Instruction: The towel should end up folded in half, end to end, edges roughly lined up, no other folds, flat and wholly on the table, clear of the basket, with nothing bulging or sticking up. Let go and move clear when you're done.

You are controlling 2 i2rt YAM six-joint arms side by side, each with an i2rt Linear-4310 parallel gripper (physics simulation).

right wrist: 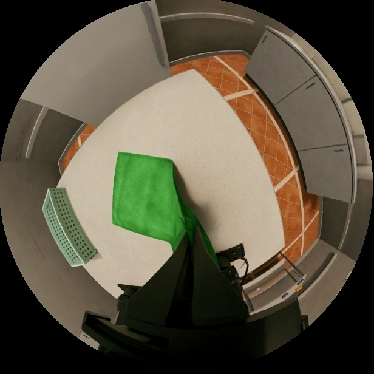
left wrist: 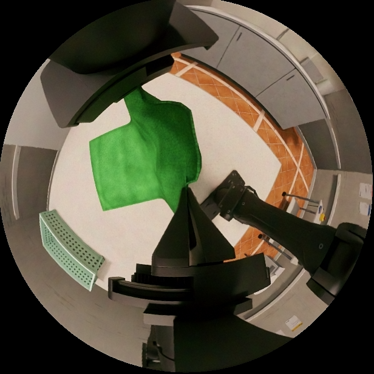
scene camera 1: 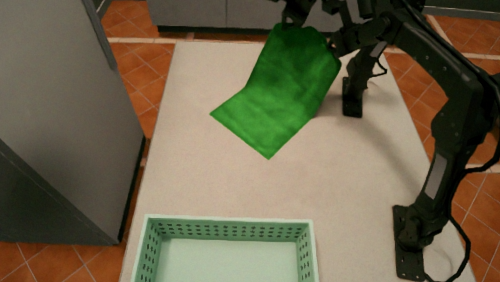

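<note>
The green towel is partly lifted. Its lower end lies flat on the table, with two corners spread, and the rest slopes up to the grippers. My left gripper is shut on one raised corner. My right gripper is shut on the other raised corner. The raised part sags a little between them. The towel is not doubled over. The right fingertips cover the pinched cloth in the right wrist view.
The pale green basket stands at the near end of the table, apart from the towel. A tall grey cabinet stands beside the table's left edge. The arm bases stand along the right side.
</note>
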